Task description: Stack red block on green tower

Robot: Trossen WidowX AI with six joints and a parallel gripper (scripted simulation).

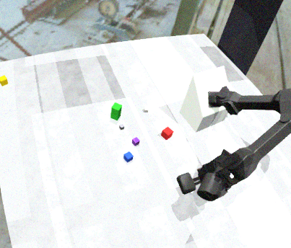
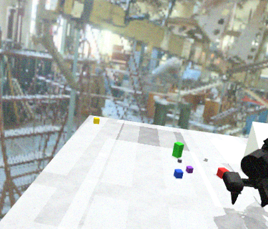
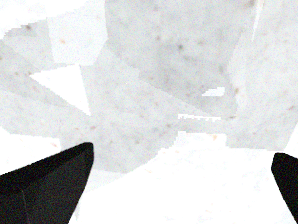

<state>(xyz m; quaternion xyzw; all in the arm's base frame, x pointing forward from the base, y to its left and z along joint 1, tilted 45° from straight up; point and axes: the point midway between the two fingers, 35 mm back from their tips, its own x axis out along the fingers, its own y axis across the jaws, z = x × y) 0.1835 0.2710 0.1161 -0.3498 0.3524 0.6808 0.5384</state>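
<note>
Right now my gripper tip is 230 mm to the left of the red block and 10 mm above it. The rest, counted from my gripper tip: blue cube (190 mm ahead, 170 mm to the right, 10 mm below); then purple cube (230 mm to the right, 140 mm ahead, 20 mm below); then tiny dark cube (310 mm to the right, 160 mm ahead, 20 mm below).
</note>
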